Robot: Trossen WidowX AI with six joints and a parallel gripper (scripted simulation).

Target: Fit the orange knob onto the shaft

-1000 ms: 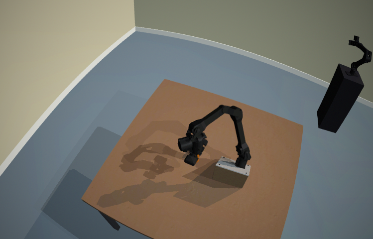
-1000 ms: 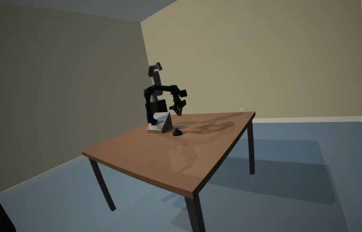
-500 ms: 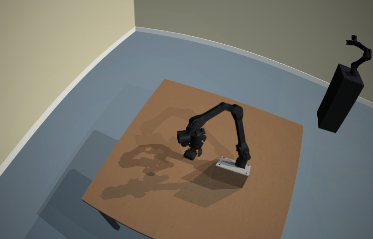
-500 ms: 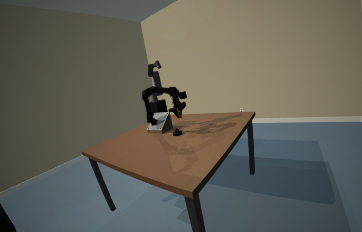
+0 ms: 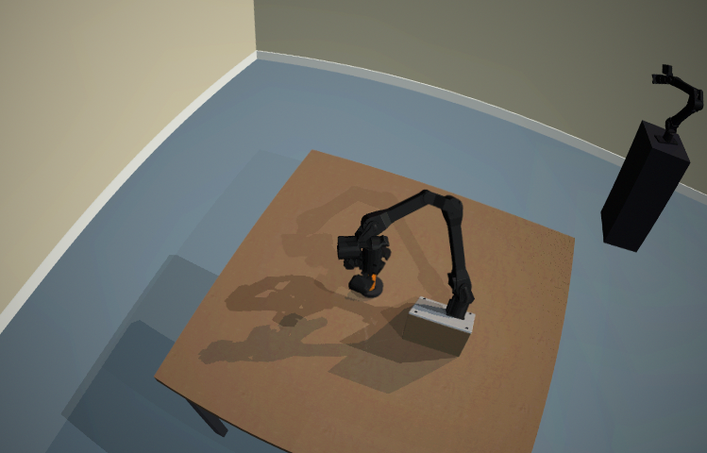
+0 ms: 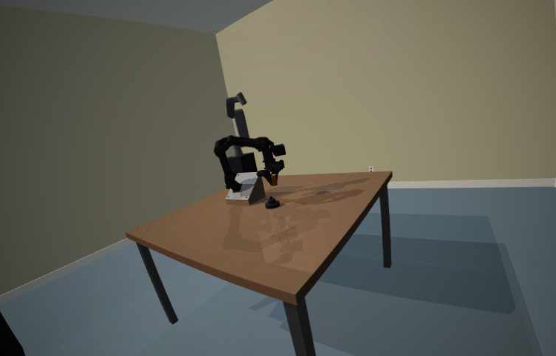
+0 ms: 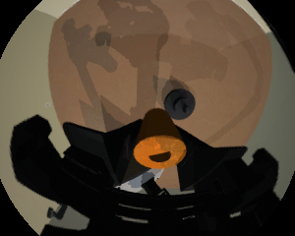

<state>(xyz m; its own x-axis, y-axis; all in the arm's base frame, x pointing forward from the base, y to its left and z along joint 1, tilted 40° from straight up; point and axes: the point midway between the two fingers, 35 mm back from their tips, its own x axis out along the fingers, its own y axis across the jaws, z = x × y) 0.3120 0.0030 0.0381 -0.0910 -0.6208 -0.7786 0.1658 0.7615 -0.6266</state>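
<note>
The round pedestal is 80 mm below my gripper tip and 70 mm to the right of it. From my gripper tip the other things lie so: orange knob: 20 mm above.
</note>
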